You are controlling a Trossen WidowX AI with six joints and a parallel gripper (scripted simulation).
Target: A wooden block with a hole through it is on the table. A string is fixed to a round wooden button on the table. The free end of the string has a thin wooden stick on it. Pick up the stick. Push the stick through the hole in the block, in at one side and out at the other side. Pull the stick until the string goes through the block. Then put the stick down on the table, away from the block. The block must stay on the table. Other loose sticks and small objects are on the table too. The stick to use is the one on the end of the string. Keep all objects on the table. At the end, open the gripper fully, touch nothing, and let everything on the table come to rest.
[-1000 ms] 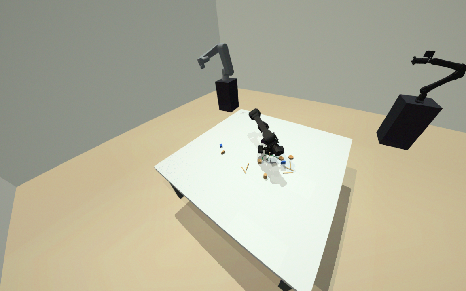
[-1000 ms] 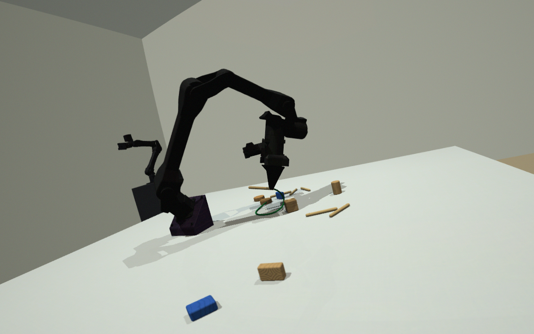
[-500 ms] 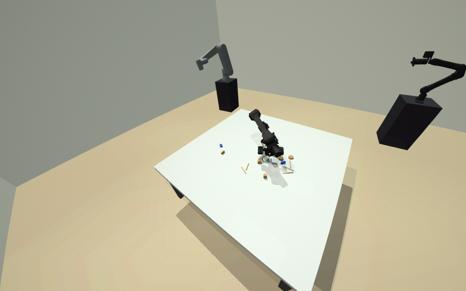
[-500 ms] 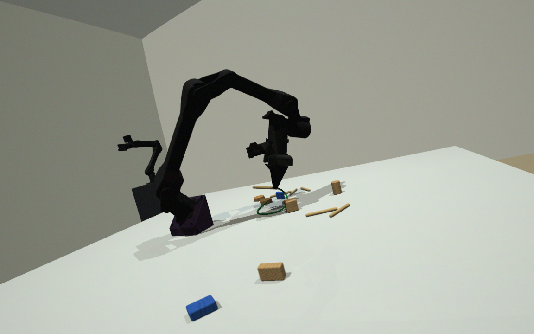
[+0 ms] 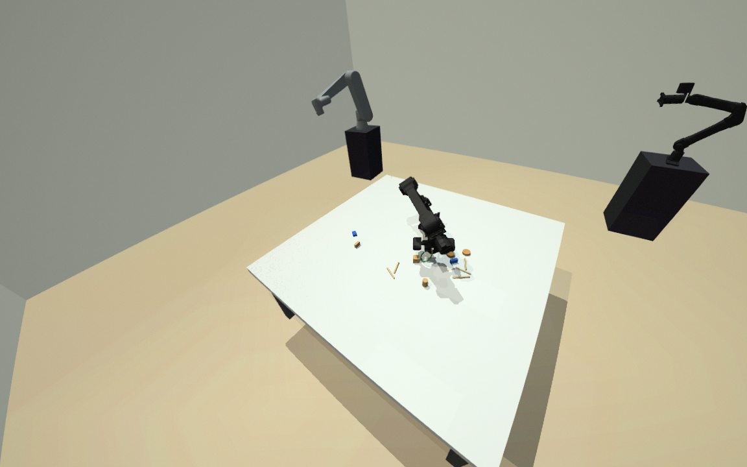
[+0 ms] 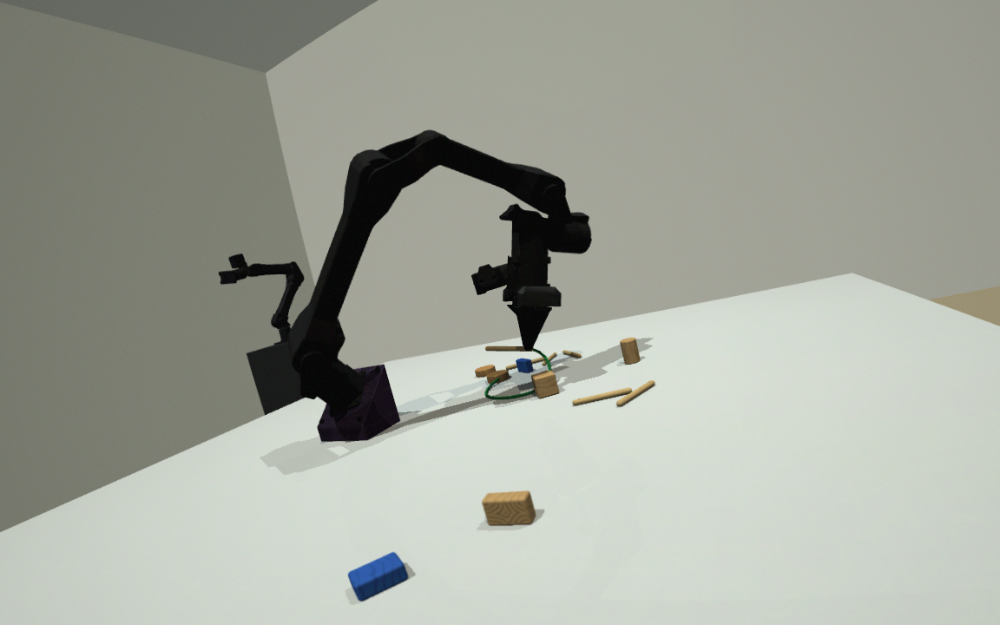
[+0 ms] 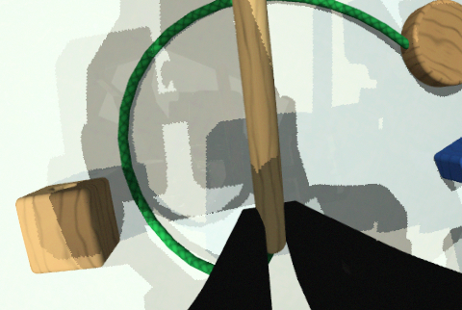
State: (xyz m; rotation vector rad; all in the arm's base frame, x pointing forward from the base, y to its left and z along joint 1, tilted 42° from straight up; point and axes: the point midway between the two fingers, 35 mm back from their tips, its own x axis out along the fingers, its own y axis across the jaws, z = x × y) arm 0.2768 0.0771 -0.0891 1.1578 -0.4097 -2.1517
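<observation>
Now: gripper tip 15 cm short of the wooden cylinder, 4 cm above it and 3 cm to the right of it. From my gripper tip the other things lie so: small wooden cube (7 cm to the right, 4 cm below, 3 cm ahead); thin wooden stick (1 cm to the right, 1 cm behind, 1 cm above).
</observation>
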